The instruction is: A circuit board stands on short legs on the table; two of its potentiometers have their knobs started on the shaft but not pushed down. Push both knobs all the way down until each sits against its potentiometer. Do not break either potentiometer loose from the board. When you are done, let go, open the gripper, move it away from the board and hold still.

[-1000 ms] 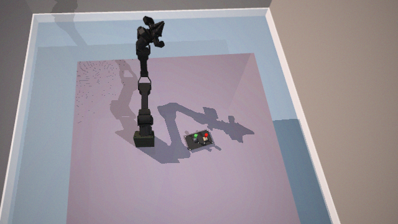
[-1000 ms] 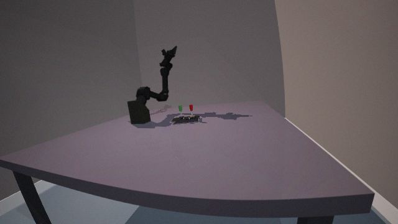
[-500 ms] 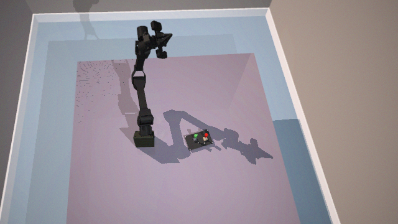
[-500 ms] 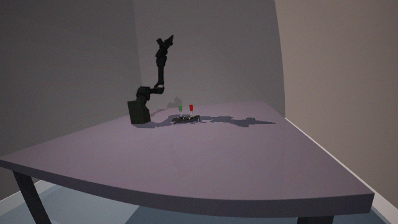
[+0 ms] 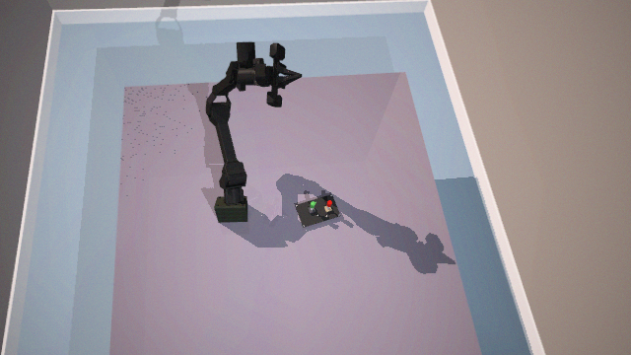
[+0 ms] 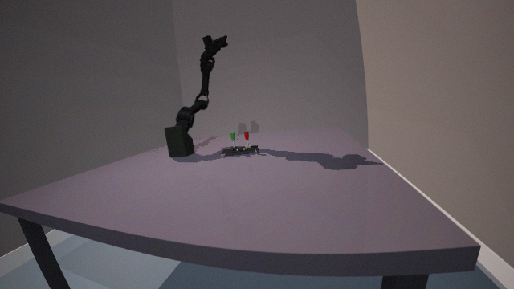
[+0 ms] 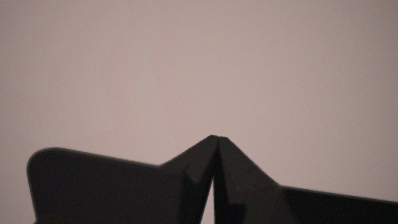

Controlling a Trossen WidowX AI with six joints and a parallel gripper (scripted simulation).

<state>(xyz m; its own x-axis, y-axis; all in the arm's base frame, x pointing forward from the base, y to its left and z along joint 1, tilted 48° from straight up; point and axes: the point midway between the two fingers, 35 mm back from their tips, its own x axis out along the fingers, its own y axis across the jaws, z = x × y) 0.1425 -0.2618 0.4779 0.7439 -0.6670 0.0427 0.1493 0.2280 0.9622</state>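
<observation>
The green knob is 530 mm below my gripper tip, 220 mm to the right of it and 30 mm ahead of it. From my gripper tip the other things lie so: red knob 540 mm below, 220 mm to the right, 90 mm ahead.
</observation>
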